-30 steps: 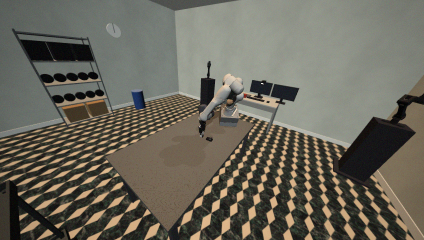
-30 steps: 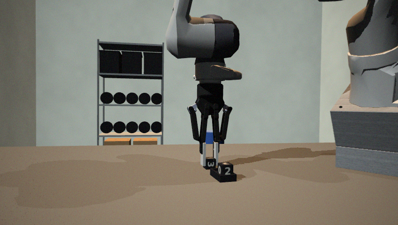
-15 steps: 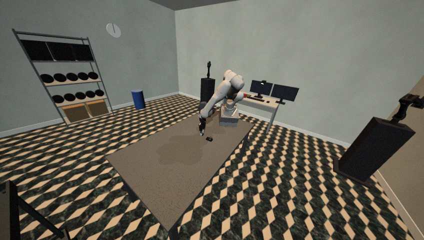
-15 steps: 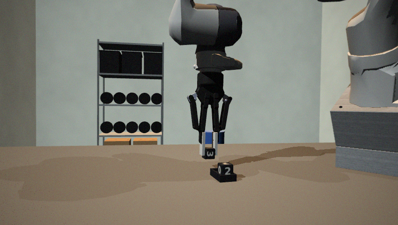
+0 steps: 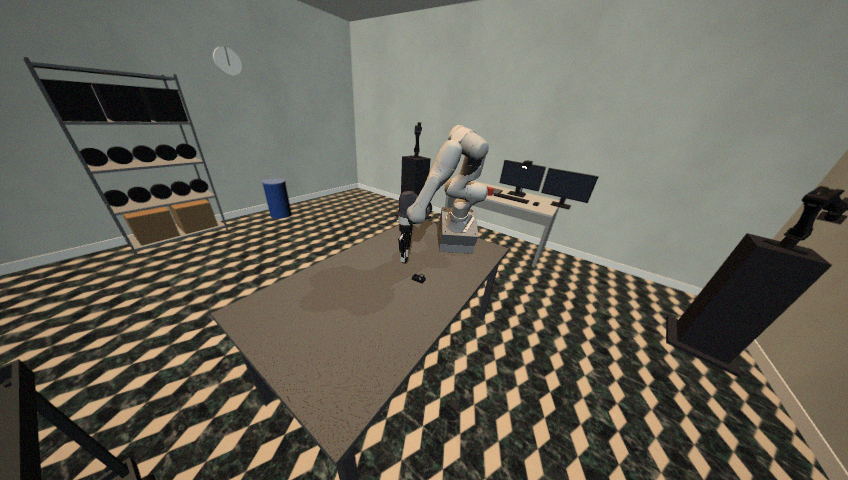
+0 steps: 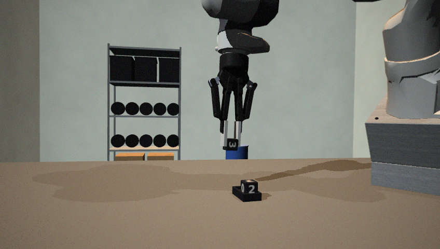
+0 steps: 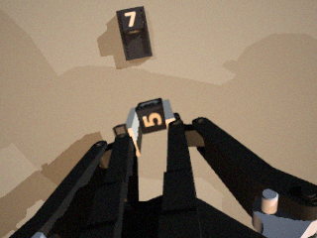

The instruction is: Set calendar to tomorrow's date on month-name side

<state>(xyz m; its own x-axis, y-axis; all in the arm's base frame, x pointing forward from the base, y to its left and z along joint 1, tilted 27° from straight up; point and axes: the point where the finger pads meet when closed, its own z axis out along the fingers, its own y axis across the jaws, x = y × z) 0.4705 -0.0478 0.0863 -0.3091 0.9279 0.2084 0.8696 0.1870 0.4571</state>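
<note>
Now: the black tray 130 mm below my hand, 100 mm to the left of it and 30 mm behind it.
</note>
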